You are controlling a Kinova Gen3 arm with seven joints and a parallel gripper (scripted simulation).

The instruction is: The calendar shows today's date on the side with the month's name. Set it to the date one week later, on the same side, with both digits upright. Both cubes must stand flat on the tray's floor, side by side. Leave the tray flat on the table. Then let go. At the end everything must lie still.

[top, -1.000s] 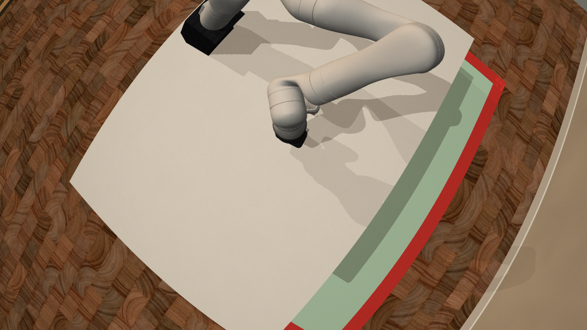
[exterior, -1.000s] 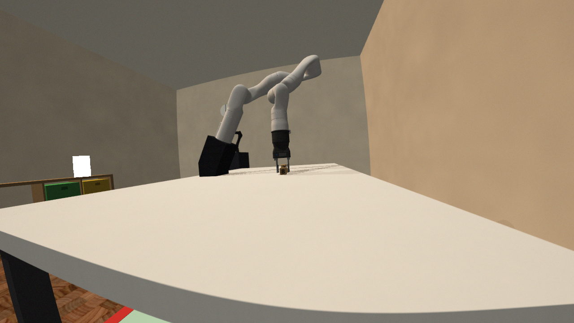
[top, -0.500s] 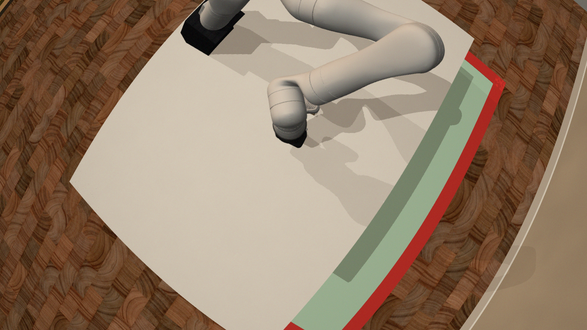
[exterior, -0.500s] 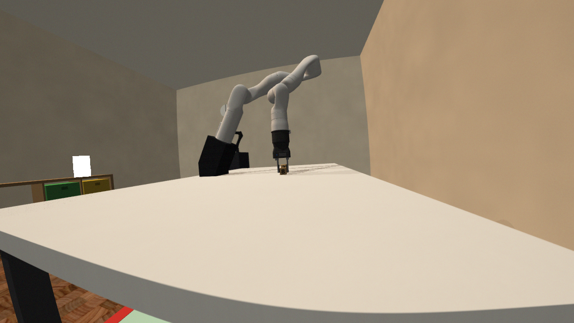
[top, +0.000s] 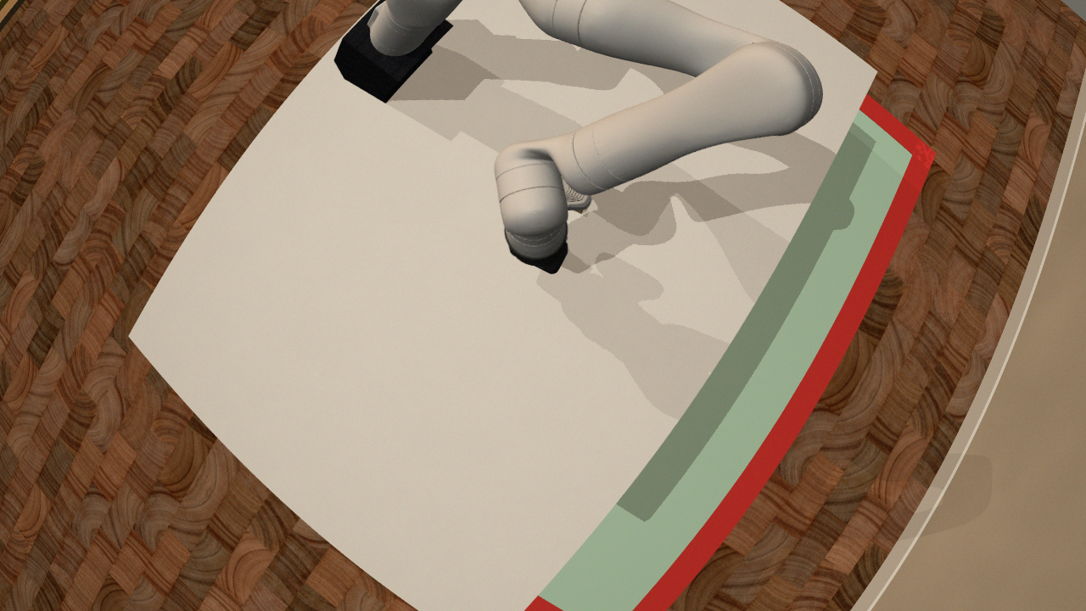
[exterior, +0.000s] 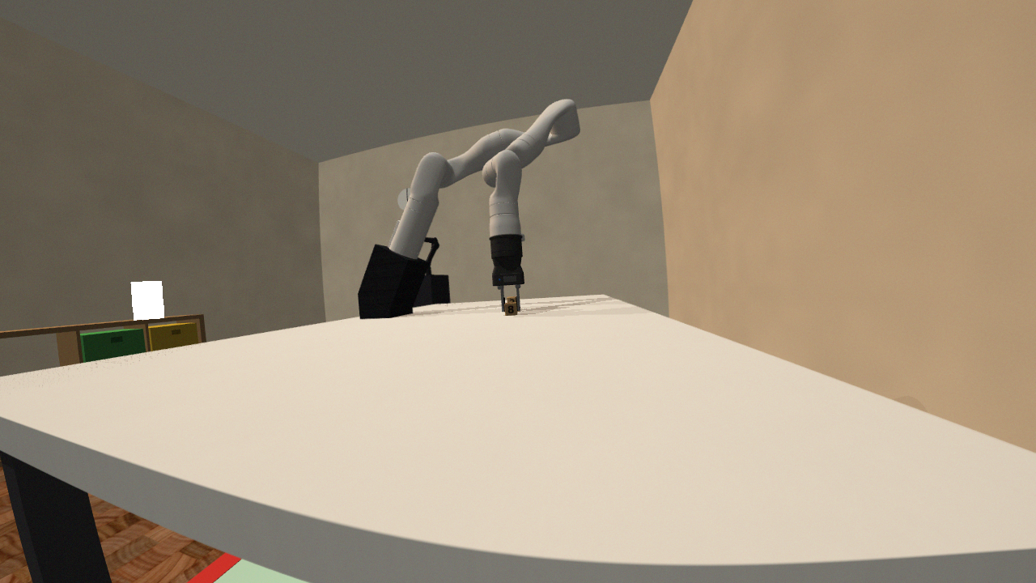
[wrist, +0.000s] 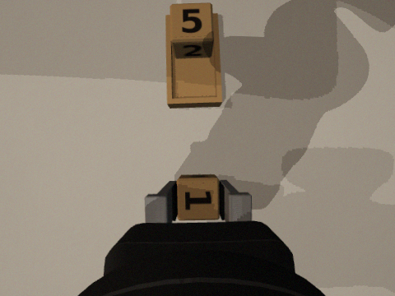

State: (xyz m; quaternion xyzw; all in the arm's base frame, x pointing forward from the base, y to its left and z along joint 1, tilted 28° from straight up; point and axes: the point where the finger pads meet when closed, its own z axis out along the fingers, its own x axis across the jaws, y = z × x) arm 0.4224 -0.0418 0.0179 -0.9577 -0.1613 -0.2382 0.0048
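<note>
My hand is 4 cm past the wooden tray, 10 cm to the right of it and 2 cm above it.
</note>
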